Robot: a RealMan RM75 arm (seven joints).
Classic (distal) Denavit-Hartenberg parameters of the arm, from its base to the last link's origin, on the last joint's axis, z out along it. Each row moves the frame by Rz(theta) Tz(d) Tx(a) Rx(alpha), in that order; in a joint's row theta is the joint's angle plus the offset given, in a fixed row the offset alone. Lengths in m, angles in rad.
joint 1: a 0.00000  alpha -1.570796  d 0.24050  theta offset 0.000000
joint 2: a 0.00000  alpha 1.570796  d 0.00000  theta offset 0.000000
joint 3: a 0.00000  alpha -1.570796  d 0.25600  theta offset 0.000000
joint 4: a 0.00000  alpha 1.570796  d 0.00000  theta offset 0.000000
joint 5: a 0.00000  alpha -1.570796  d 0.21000  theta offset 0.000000
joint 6: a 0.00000  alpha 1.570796  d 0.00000  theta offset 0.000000
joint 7: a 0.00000  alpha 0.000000  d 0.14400  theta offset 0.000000
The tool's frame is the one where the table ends.
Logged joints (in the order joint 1, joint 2, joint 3, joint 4, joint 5, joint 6, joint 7), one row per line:
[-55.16 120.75 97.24 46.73 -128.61 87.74 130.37]
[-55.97 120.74 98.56 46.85 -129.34 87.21 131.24]
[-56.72 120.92 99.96 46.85 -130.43 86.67 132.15]
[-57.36 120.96 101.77 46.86 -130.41 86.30 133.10]
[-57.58 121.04 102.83 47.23 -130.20 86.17 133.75]
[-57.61 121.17 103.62 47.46 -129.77 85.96 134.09]
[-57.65 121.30 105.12 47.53 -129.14 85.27 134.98]
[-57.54 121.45 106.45 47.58 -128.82 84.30 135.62]
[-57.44 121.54 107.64 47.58 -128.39 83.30 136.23]
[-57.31 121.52 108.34 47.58 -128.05 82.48 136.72]
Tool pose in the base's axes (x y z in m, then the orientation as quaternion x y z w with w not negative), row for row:
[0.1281 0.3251 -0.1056 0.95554 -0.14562 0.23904 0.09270]
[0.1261 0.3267 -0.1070 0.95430 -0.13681 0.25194 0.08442]
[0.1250 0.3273 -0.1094 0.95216 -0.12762 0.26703 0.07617]
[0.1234 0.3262 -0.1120 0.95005 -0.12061 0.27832 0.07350]
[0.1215 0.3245 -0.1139 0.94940 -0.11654 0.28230 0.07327]
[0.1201 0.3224 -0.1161 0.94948 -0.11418 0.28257 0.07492]
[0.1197 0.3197 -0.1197 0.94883 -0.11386 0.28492 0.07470]
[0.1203 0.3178 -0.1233 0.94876 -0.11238 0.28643 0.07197]
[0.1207 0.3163 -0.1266 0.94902 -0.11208 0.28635 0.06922]
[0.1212 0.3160 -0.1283 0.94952 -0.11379 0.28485 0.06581]
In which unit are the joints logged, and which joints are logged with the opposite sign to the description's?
The joints are logged in degrees. Opposite sign: joint 1, joint 3, joint 4, joint 6.
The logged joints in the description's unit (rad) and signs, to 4 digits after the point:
[0.9627 2.1075 -1.6972 -0.8156 -2.2447 -1.5314 2.2754]
[0.9769 2.1073 -1.7202 -0.8177 -2.2574 -1.5221 2.2906]
[0.9900 2.1105 -1.7446 -0.8177 -2.2764 -1.5127 2.3065]
[1.0011 2.1112 -1.7762 -0.8179 -2.2761 -1.5062 2.3230]
[1.0050 2.1125 -1.7947 -0.8243 -2.2724 -1.5040 2.3344]
[1.0055 2.1148 -1.8085 -0.8283 -2.2649 -1.5003 2.3403]
[1.0062 2.1171 -1.8347 -0.8296 -2.2539 -1.4882 2.3558]
[1.0043 2.1197 -1.8579 -0.8304 -2.2483 -1.4713 2.3670]
[1.0025 2.1213 -1.8787 -0.8304 -2.2408 -1.4539 2.3777]
[1.0002 2.1209 -1.8909 -0.8304 -2.2349 -1.4395 2.3862]

